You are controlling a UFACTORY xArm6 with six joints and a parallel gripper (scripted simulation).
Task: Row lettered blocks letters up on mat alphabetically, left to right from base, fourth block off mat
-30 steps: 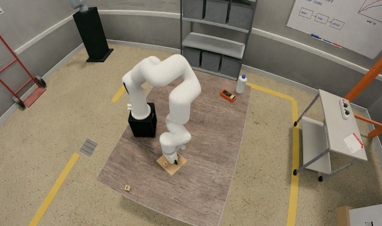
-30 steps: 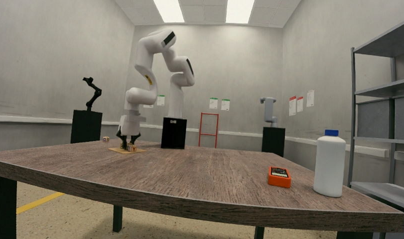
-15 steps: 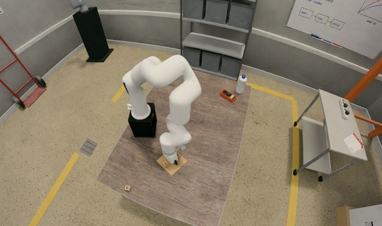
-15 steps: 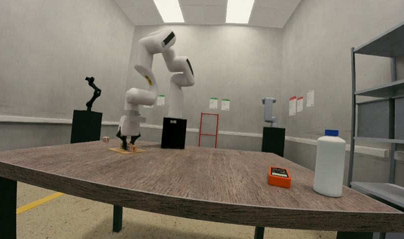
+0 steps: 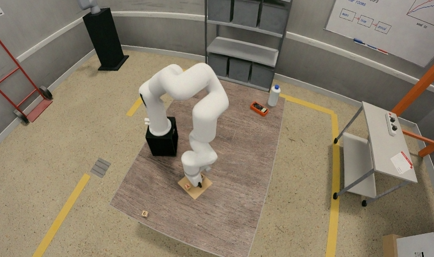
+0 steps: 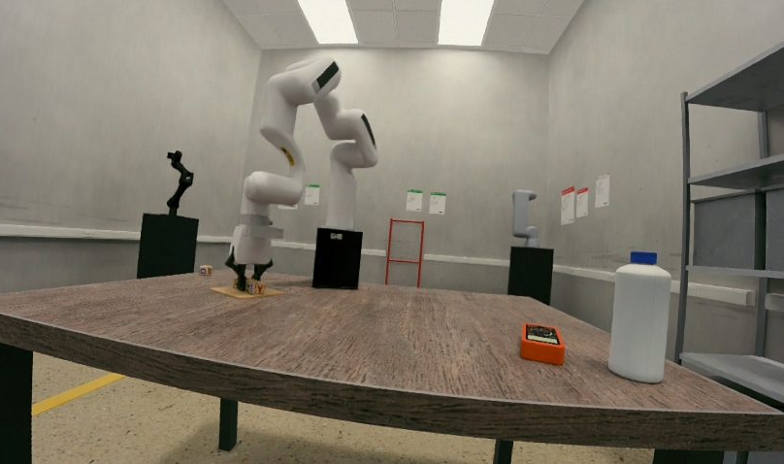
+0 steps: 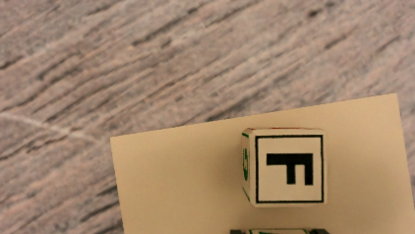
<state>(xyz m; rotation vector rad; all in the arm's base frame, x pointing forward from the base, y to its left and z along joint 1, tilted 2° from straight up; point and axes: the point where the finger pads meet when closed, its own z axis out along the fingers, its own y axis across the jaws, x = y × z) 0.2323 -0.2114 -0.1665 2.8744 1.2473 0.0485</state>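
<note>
Right now my hand is 20 mm above the tan mat. Also, from my hand: white bottle: 700 mm to the left, 450 mm ahead, 60 mm above.
</note>
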